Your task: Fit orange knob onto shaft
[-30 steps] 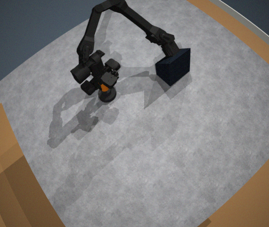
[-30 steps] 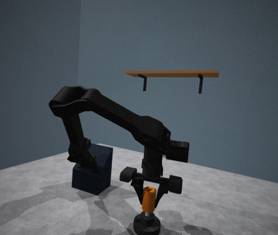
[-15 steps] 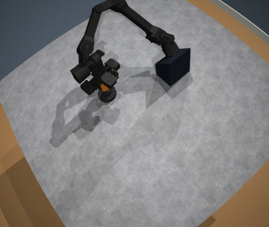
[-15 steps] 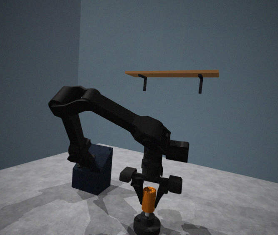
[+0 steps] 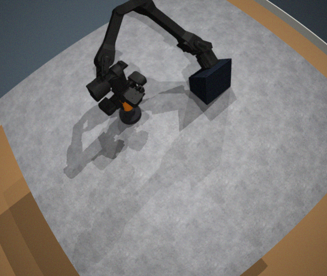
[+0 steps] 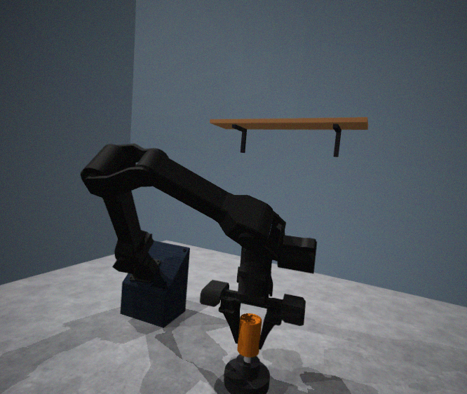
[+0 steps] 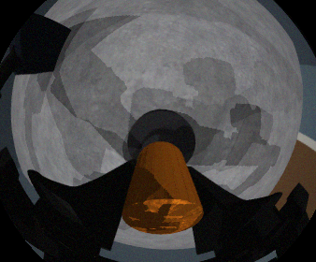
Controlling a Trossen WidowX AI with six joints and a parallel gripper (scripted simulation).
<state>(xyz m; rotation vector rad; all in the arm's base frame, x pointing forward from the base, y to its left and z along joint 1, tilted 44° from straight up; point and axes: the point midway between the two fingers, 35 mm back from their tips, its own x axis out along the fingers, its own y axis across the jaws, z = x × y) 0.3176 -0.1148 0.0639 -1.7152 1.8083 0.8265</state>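
My gripper tip is 3 cm below the orange knob. Also, from my gripper tip: round pedestal: 4 cm below.
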